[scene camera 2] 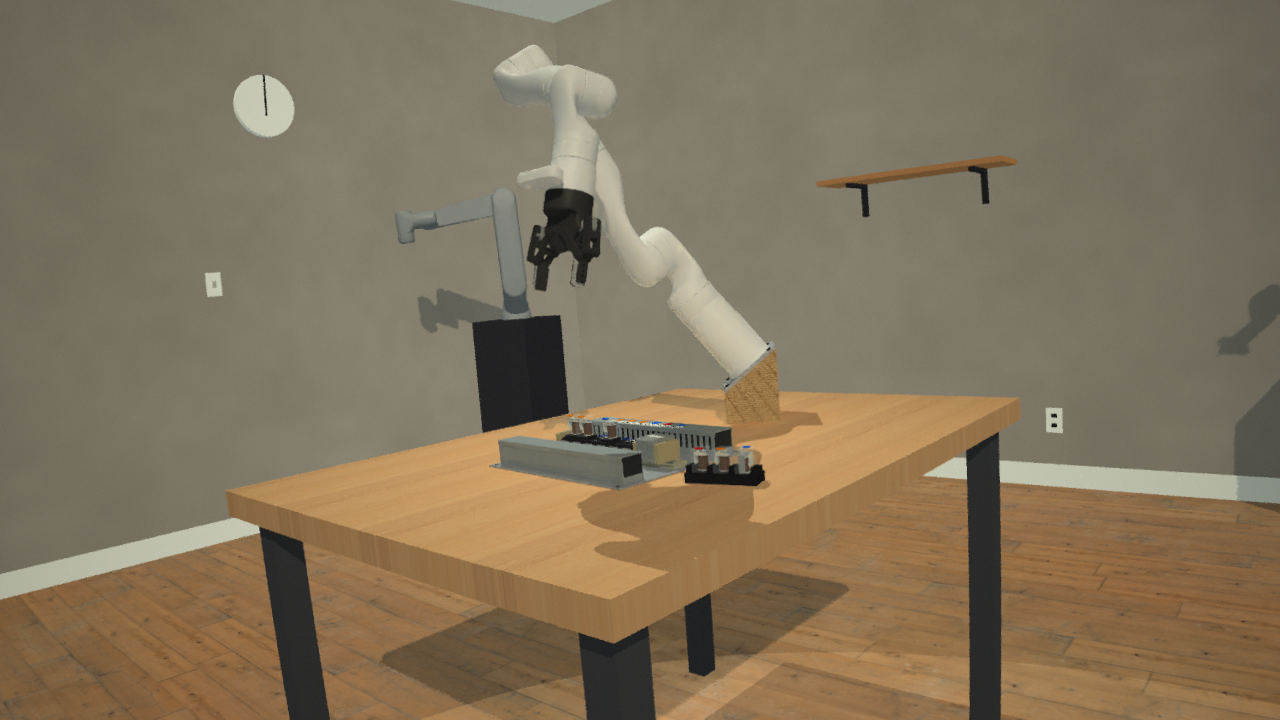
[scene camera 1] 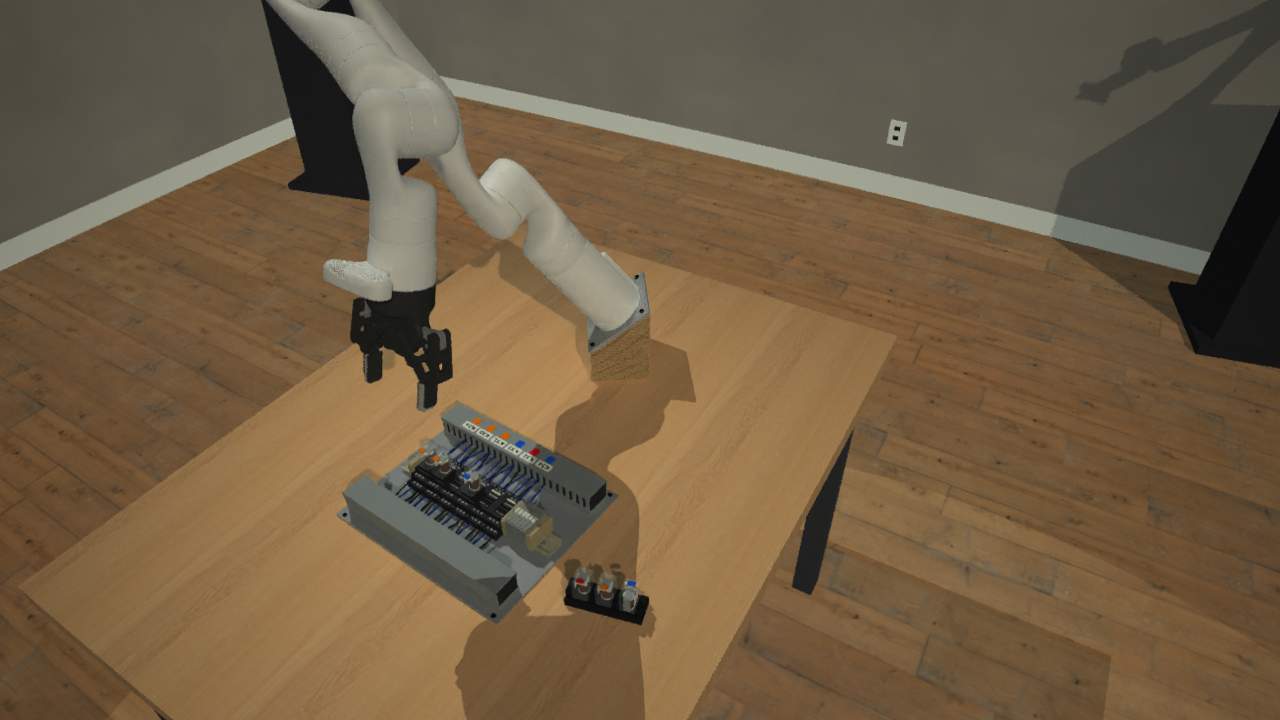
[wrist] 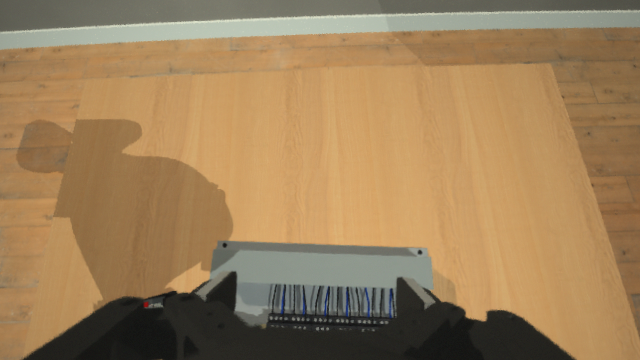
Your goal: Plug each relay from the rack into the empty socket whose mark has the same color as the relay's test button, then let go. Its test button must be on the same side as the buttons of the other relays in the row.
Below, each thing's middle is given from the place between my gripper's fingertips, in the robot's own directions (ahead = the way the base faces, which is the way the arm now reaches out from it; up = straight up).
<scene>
My hand is 80 mm past the grey panel (scene camera 1: 569,523), 20 mm to the right of it and 280 mm above it. The rest, counted from my hand: black rack (scene camera 1: 643,602) 20 mm ahead, 260 mm to the left, 270 mm below.
</scene>
